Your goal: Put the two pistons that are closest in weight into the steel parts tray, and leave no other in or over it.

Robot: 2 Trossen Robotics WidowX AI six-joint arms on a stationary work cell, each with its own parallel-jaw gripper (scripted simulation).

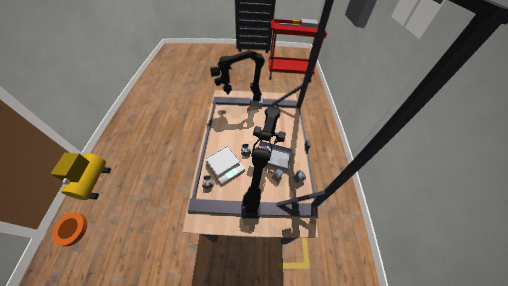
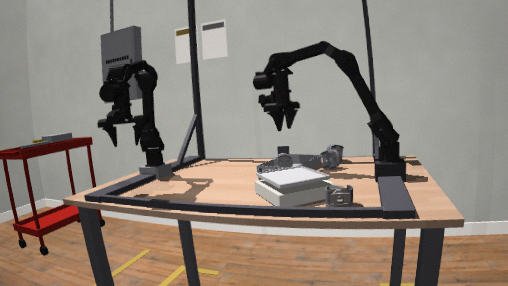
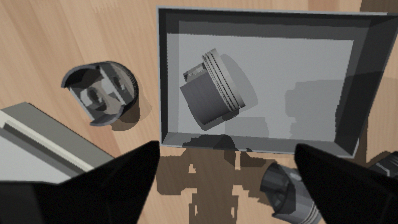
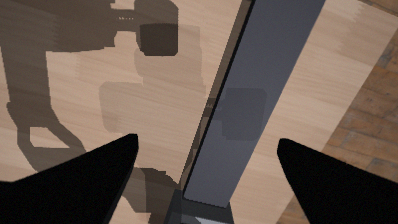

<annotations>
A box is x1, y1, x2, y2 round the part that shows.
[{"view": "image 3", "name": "left gripper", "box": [0, 140, 397, 223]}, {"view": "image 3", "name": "steel parts tray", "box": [156, 5, 397, 157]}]
</annotations>
